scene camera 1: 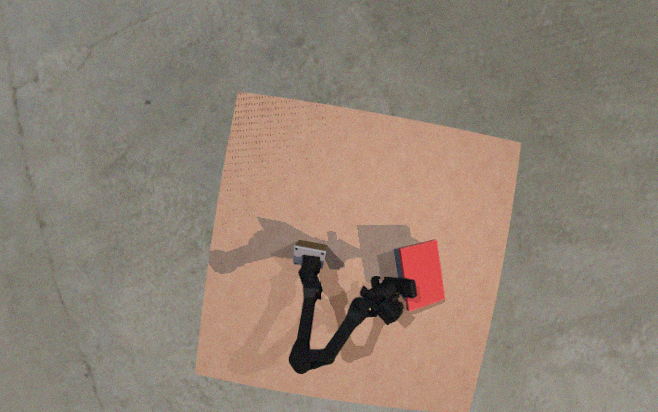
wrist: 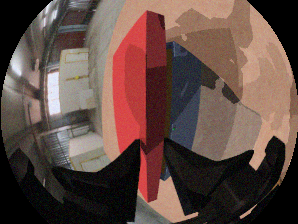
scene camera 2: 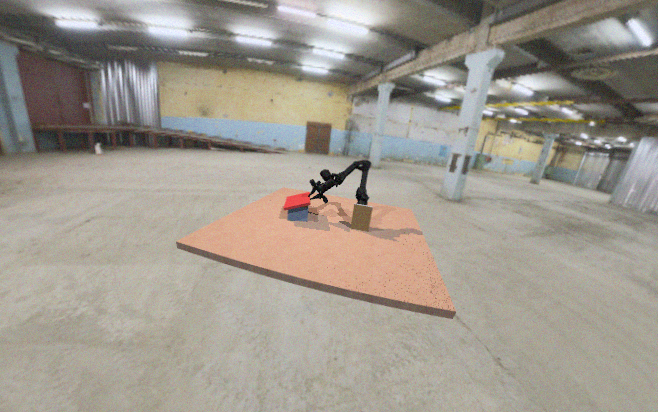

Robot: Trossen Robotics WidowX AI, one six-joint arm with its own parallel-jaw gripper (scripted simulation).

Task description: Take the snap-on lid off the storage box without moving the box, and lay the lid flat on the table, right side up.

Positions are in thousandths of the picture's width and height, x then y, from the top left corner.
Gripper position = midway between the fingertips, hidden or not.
Observation:
In view: the gripper (scene camera 1: 616,678), a lid (scene camera 1: 641,637) and a blue storage box (wrist: 616,310).
The lid shows as well in the wrist view (wrist: 468,359). The gripper also shows in the wrist view (wrist: 508,636).

